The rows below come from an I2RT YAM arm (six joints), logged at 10 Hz.
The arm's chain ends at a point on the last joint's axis. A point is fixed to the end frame.
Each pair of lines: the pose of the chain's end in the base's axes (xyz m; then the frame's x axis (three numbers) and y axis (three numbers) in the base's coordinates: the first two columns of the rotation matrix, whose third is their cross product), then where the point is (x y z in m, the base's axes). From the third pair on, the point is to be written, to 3 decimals.
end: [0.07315 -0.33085 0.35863 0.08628 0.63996 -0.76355 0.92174 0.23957 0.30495]
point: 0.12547 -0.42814 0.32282
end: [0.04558 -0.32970 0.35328 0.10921 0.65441 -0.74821 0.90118 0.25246 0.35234]
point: 0.10152 -0.42532 0.31845
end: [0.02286 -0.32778 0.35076 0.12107 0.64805 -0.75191 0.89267 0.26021 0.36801]
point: 0.080 -0.423 0.318
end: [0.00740 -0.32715 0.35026 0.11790 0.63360 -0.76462 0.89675 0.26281 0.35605]
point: 0.064 -0.424 0.319
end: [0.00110 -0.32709 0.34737 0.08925 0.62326 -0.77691 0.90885 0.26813 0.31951]
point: 0.056 -0.424 0.315
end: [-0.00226 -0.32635 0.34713 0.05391 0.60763 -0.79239 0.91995 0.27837 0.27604]
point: 0.052 -0.424 0.315
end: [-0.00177 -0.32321 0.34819 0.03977 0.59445 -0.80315 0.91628 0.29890 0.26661]
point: 0.054 -0.420 0.317
